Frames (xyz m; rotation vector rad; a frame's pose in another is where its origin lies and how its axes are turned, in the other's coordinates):
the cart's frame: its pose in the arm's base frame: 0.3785 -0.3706 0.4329 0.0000 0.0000 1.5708
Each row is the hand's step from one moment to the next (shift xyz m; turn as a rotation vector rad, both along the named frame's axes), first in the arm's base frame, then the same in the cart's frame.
Working: the arm's base frame: its pose in the cart's frame: 0.3706 0.3785 -0.4329 0.0000 0.0000 -1.5708

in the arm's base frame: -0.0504 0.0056 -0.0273 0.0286 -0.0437 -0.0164
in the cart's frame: 0.0056 0.0504 -0.0273 -0.0437 -0.0286 -0.0164
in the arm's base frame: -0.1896 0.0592 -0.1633 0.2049 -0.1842 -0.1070
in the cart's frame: 0.0592 0.1896 -0.1633 -0.1842 -0.2049 -0.1070
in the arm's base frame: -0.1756 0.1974 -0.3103 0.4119 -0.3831 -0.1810
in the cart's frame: 0.1974 0.1756 -0.3103 -0.3831 -0.4119 -0.1810
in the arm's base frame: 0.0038 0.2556 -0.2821 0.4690 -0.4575 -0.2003
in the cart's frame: 0.2556 -0.0038 -0.2821 -0.4575 -0.4690 -0.2003
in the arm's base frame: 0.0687 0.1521 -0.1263 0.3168 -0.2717 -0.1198
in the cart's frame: 0.1521 -0.0687 -0.1263 -0.2717 -0.3168 -0.1198
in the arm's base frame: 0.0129 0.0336 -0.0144 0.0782 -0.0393 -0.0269
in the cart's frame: 0.0336 -0.0129 -0.0144 -0.0393 -0.0782 -0.0269
